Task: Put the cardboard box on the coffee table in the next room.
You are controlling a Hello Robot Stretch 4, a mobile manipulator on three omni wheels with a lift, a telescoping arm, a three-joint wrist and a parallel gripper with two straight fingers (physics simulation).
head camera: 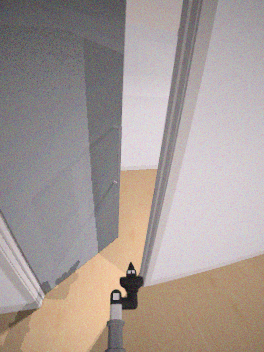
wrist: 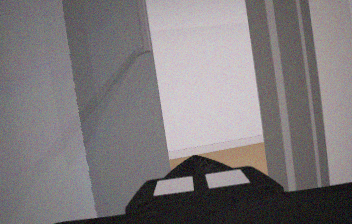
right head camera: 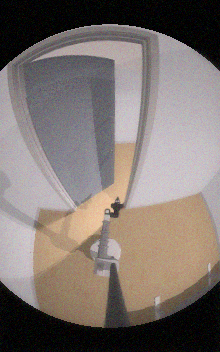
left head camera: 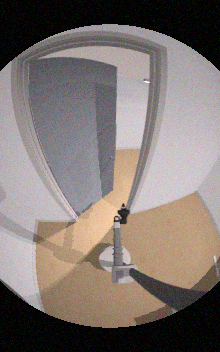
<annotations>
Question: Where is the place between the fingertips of my gripper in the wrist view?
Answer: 196, 170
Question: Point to a grey door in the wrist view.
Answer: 89, 132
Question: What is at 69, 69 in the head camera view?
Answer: A grey door.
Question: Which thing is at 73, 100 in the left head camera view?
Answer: A grey door.
</annotations>
